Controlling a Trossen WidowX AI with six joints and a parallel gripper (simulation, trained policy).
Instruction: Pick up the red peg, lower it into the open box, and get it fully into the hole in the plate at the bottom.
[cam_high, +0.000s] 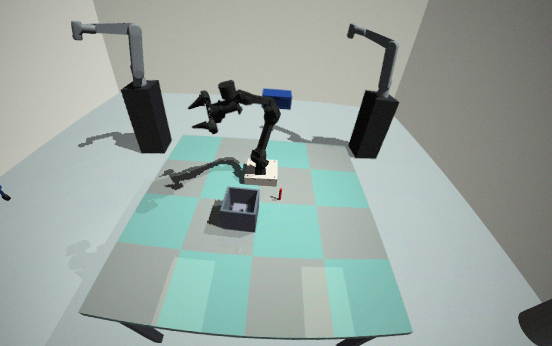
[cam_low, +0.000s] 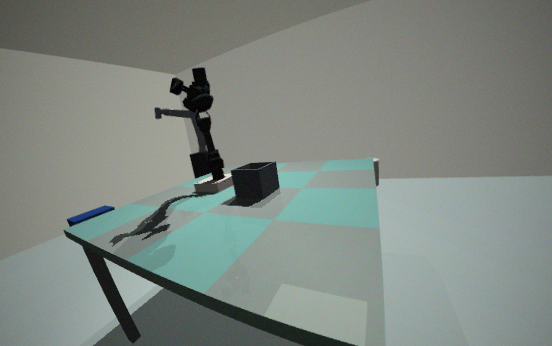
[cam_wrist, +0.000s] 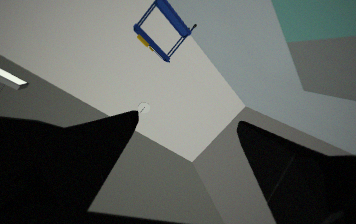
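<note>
Now: gripper tip 44 cm above the red peg, 42 cm to the right of it and 2 cm short of it.
</note>
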